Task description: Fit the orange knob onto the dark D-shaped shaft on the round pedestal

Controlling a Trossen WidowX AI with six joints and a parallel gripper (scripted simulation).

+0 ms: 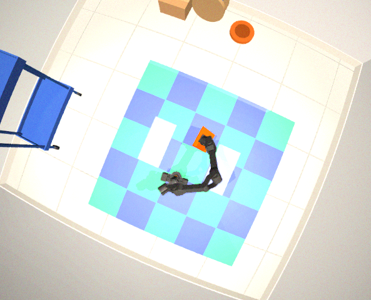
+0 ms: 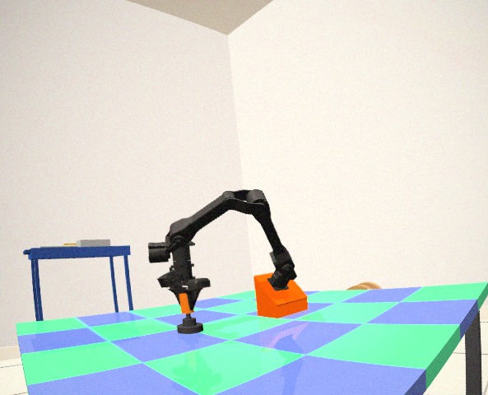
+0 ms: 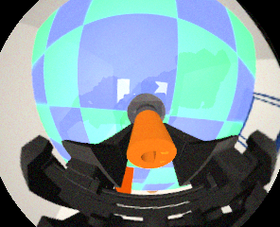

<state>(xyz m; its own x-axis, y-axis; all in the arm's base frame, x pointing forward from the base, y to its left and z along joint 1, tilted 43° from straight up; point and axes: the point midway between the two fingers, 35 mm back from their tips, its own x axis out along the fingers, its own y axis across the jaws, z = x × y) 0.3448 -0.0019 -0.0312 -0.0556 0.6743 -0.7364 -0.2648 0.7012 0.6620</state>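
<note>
My gripper tip is now 20 mm below the orange knob. From my gripper tip the other things lie so: dark round pedestal (40 mm below).
</note>
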